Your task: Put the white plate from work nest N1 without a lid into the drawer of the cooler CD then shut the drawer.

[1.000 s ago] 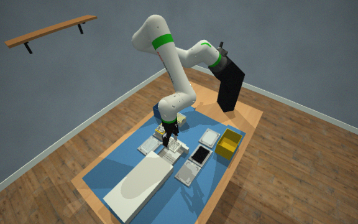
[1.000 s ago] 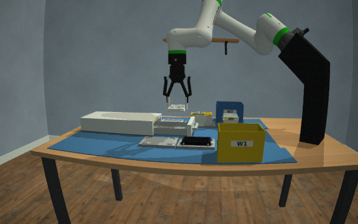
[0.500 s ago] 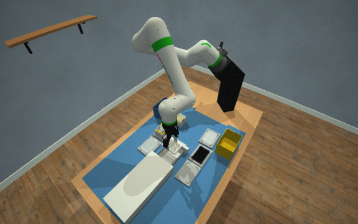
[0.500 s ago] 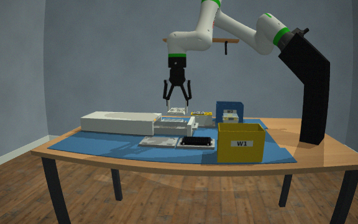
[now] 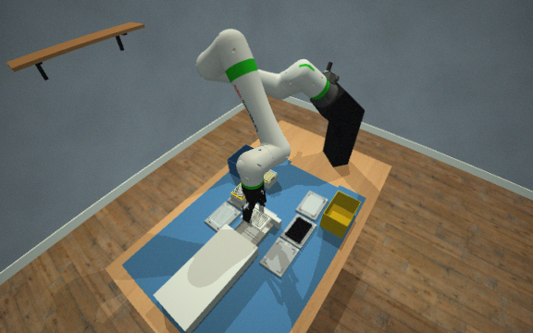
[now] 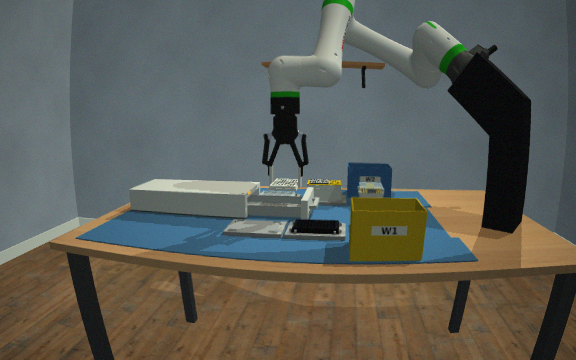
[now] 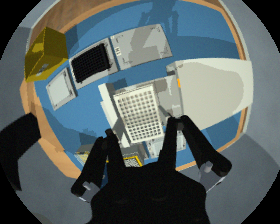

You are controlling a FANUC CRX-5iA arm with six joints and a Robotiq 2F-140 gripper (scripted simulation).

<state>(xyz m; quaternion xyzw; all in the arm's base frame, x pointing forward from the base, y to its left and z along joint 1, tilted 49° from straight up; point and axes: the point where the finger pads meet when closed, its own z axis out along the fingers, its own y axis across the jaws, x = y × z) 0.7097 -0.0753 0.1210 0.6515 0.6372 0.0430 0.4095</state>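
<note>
Right now the drawer is 3 cm ahead of my hand, 1 cm to the right of it and 9 cm below it. Round my hand: yellow-topped tip box: 16 cm behind, 16 cm to the right, 6 cm below; then grey nest N1: 10 cm ahead, 17 cm to the left, 11 cm below; then blue bin W2: 36 cm behind, 25 cm to the right, 8 cm below.
</note>
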